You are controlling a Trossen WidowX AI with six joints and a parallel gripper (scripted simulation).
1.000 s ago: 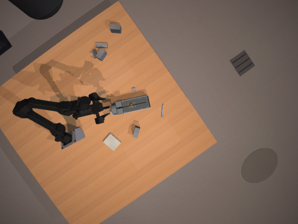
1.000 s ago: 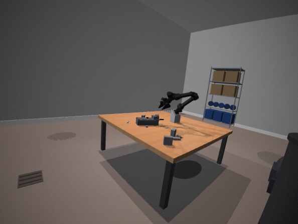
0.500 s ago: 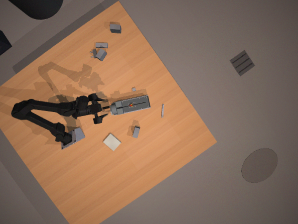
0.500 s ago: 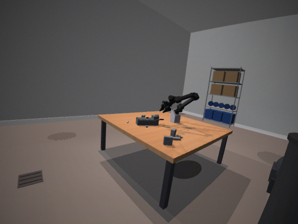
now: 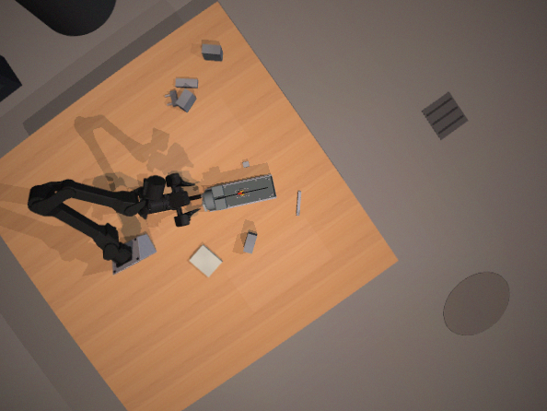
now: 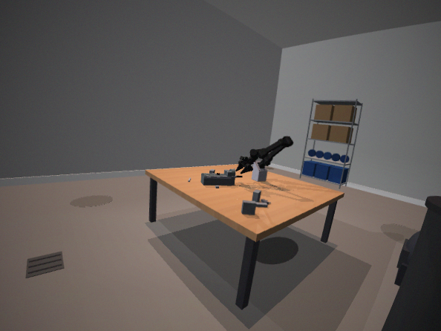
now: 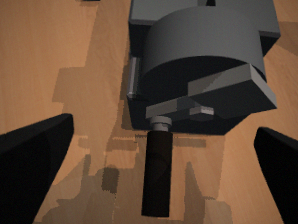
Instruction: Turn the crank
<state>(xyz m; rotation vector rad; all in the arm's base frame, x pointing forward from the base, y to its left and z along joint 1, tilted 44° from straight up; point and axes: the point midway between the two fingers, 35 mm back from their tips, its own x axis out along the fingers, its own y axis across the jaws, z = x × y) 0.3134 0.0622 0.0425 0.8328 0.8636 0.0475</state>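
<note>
My gripper tip is now 20 mm past the dark crank handle, 10 mm to the right of it and 40 mm above it. From my gripper tip the other things lie so: red pointer: 150 mm ahead, 60 mm to the right, 20 mm below; then white square plate: 110 mm behind, 230 mm to the right, 90 mm below; then small grey cube: 220 mm ahead, 30 mm to the left, 100 mm below.
</note>
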